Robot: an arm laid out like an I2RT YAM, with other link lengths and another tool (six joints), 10 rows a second.
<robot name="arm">
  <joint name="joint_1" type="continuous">
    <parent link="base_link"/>
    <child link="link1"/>
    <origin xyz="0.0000 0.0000 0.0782" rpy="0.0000 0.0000 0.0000"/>
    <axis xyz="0 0 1"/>
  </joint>
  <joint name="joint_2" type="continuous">
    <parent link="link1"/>
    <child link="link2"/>
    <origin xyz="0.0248 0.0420 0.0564" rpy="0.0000 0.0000 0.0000"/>
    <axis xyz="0 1 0"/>
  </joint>
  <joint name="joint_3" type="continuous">
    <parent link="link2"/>
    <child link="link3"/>
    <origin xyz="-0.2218 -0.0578 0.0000" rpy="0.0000 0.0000 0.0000"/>
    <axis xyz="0 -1 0"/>
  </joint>
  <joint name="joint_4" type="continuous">
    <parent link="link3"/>
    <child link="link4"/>
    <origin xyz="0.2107 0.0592 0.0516" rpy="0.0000 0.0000 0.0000"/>
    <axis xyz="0 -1 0"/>
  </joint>
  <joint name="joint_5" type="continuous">
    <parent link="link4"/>
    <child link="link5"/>
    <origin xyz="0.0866 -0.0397 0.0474" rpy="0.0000 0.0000 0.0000"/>
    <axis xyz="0 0 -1"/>
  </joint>
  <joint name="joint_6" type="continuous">
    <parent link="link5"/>
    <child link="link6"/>
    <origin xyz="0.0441 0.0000 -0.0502" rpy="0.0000 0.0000 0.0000"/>
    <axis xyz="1 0 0"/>
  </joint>
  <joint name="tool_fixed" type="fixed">
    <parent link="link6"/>
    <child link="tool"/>
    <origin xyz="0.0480 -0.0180 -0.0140" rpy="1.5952 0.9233 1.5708"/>
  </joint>
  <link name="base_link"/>
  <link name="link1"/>
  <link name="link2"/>
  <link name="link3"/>
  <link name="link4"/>
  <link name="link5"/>
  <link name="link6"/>
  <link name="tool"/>
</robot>
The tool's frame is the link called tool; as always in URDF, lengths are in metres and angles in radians. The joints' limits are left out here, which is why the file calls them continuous.
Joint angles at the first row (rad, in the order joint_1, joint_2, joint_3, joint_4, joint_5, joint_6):
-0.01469, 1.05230, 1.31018, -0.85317, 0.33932, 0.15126
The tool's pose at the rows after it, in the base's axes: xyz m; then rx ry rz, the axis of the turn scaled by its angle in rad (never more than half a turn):
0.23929, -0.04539, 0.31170, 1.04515, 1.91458, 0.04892
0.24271, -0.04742, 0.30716, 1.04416, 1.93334, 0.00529
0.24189, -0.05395, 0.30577, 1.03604, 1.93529, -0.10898
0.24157, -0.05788, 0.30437, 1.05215, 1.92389, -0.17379
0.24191, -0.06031, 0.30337, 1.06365, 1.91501, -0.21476
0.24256, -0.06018, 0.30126, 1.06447, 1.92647, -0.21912
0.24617, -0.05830, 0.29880, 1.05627, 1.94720, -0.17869
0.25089, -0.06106, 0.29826, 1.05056, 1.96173, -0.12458
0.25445, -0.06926, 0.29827, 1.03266, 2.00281, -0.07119
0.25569, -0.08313, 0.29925, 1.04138, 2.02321, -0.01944
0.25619, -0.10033, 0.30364, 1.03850, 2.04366, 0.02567
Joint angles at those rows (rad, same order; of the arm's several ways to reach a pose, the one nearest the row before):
-0.01471, 1.09004, 1.31014, -0.85963, 0.34121, 0.15353
-0.01468, 1.11447, 1.31016, -0.86041, 0.36298, 0.13905
-0.01468, 1.13127, 1.31017, -0.86728, 0.43889, 0.09938
-0.01471, 1.14464, 1.30982, -0.86995, 0.49076, 0.09630
-0.01467, 1.15569, 1.31018, -0.86995, 0.52435, 0.09633
-0.01468, 1.16255, 1.31018, -0.87491, 0.52244, 0.09671
-0.01888, 1.16978, 1.31018, -0.86806, 0.48161, 0.09670
-0.04864, 1.17781, 1.31551, -0.85162, 0.41524, 0.08411
-0.10855, 1.19344, 1.33685, -0.85658, 0.31375, 0.04099
-0.19131, 1.21024, 1.36246, -0.86464, 0.20962, 0.00554
-0.28593, 1.23845, 1.41050, -0.88598, 0.09937, -0.04827

